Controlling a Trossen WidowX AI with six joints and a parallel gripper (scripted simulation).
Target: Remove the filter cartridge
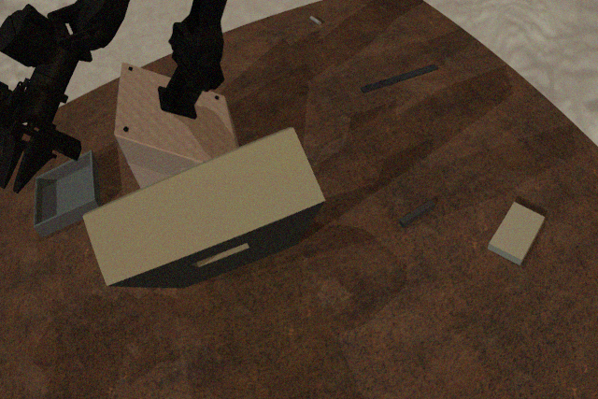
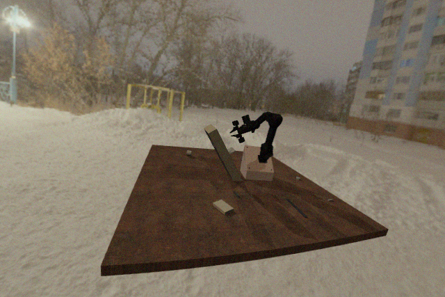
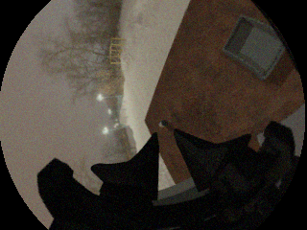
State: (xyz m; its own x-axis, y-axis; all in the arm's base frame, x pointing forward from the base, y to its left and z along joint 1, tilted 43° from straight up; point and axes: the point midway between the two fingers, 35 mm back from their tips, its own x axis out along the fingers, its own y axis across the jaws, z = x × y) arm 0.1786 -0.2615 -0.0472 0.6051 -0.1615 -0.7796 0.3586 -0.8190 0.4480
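Now: the round filter cartridge 160 mm ahead of my gripper tip and 260 mm to the left of it. Round my gripper tip: tray 260 mm behind, 40 mm to the right, 250 mm below; then short dark bar 60 mm ahead, 520 mm to the left, 250 mm below; then service panel 120 mm ahead, 260 mm to the left, 70 mm below.
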